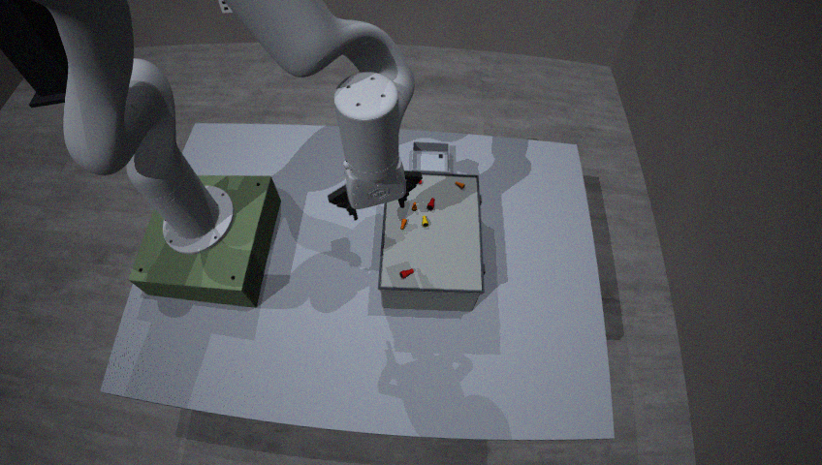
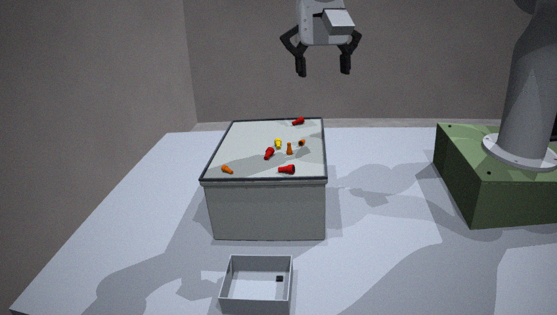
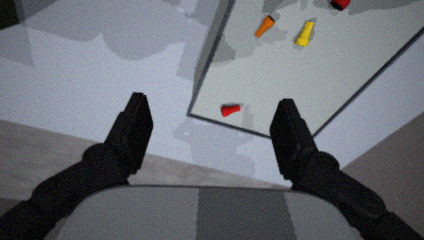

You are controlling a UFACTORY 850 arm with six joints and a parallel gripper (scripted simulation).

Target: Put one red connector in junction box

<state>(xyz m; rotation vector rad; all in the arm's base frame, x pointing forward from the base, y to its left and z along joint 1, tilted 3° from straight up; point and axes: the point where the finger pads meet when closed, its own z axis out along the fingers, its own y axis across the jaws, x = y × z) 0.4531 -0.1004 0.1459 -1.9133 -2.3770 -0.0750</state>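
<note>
Right now my hand is 140 mm above the yellow connector, 100 mm short of it and 40 mm to the right of it. The rest, counted from my hand: tool case 180 mm below, 120 mm ahead, 20 mm to the left.
</note>
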